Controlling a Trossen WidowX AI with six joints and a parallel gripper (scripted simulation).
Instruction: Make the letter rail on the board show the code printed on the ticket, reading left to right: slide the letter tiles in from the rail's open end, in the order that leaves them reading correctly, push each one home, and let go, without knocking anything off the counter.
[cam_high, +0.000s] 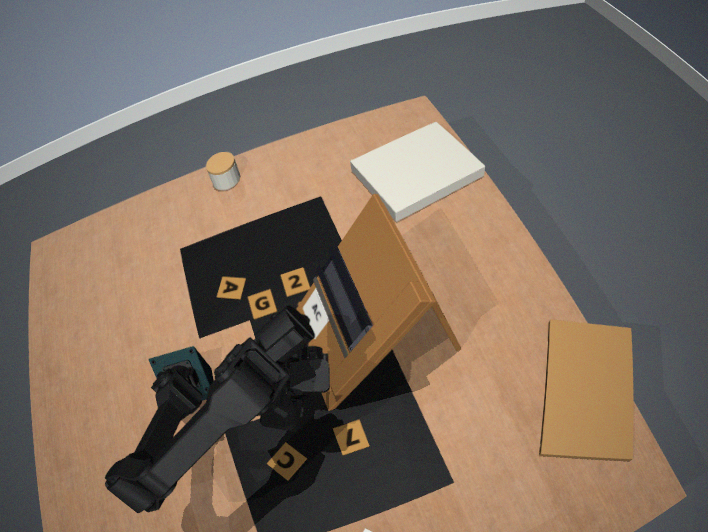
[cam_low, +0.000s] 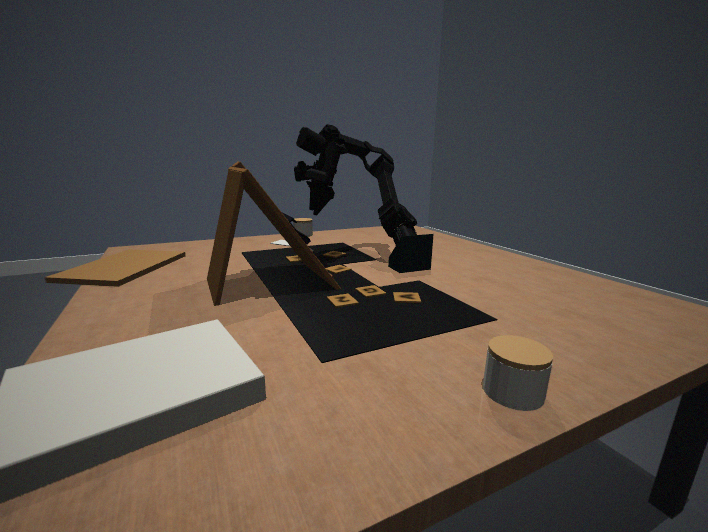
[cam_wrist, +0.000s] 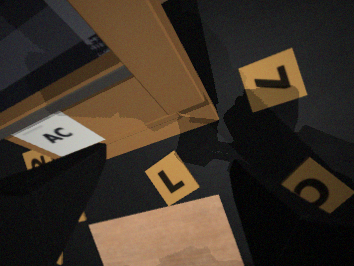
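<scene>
Right now my gripper tip is 17 cm to the right of the white ticket, 9 cm above it and 5 cm short of it. From my gripper tip the other things lie so: flat tan panel 52 cm ahead, 18 cm to the right, 16 cm below; then black mat 16 cm below, 13 cm to the left, 6 cm behind; then tile 30 cm to the left, 16 cm below, 2 cm ahead.
</scene>
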